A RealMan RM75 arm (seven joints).
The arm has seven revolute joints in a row. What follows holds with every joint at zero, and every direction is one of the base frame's.
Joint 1 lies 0.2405 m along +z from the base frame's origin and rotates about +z.
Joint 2 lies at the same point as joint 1 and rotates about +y.
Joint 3 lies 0.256 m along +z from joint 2 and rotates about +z.
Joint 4 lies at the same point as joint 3 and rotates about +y.
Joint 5 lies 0.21 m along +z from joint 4 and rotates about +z.
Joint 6 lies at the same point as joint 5 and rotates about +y.
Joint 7 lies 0.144 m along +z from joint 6 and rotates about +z.
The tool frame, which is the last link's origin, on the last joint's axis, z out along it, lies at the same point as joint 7; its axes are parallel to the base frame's.
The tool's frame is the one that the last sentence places.
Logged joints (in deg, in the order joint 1, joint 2, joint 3, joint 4, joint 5, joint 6, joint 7), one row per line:
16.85, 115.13, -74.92, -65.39, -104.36, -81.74, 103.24
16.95, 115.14, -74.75, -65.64, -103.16, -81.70, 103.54
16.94, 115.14, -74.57, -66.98, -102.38, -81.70, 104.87
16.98, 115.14, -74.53, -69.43, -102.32, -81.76, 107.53
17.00, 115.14, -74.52, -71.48, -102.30, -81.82, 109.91
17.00, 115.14, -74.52, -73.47, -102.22, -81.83, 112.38
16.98, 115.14, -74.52, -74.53, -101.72, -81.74, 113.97
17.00, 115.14, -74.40, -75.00, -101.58, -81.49, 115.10
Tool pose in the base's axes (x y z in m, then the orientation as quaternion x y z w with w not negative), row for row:
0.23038, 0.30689, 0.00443, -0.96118, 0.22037, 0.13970, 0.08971
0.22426, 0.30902, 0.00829, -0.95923, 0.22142, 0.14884, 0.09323
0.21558, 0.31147, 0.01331, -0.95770, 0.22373, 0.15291, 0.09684
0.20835, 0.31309, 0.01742, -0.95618, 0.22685, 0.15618, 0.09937
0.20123, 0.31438, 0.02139, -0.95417, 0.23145, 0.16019, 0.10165
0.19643, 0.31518, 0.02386, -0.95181, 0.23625, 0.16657, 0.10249
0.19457, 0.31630, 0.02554, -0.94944, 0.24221, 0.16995, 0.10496
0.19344, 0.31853, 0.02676, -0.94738, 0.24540, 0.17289, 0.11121
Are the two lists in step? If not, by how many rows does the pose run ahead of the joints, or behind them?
The pose runs 1 row ahead of the joints: the pose in row i belongs to the joints in row i + 1.
